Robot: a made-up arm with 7 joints.
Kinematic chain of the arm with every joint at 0, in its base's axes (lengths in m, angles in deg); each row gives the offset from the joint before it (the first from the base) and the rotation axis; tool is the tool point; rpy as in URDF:
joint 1: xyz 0 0 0.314 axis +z
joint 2: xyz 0 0 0 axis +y
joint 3: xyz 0 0 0.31 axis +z
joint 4: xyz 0.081 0 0 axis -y
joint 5: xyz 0.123 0 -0.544 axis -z
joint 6: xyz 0 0 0 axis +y
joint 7: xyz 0.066 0 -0.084 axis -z
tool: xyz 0 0 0 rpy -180 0 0
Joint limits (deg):
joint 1: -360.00..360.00
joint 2: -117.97..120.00
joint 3: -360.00..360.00
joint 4: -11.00..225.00
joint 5: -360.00..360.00
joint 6: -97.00..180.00
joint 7: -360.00..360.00
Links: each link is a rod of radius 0.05 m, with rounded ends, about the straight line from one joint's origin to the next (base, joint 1, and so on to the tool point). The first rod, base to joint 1, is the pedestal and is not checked.
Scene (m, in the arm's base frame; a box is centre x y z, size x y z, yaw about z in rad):
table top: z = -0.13
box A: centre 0.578 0.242 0.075 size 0.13 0.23 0.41 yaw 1
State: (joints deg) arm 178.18 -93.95 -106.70 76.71 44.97 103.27 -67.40
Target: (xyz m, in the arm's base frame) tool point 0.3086 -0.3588 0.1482
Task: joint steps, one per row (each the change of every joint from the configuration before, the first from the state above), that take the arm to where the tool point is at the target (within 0.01 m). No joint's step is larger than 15 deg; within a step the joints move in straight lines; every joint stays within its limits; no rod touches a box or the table.
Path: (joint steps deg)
1: -9.25 9.67 -9.90 -12.41 -4.81 7.46 -2.79
2: -9.25 9.67 -9.89 -12.42 -4.80 7.46 -2.78
3: -9.26 9.68 -9.90 -12.41 -4.81 7.47 -2.79
4: -9.25 9.67 -9.89 -12.41 -4.80 7.46 -2.79
5: -9.50 12.06 -7.42 7.44 0.51 1.68 3.72
6: -9.50 12.07 -7.42 7.44 0.52 1.67 3.71
7: -9.50 12.07 -7.42 7.44 0.52 1.68 3.72

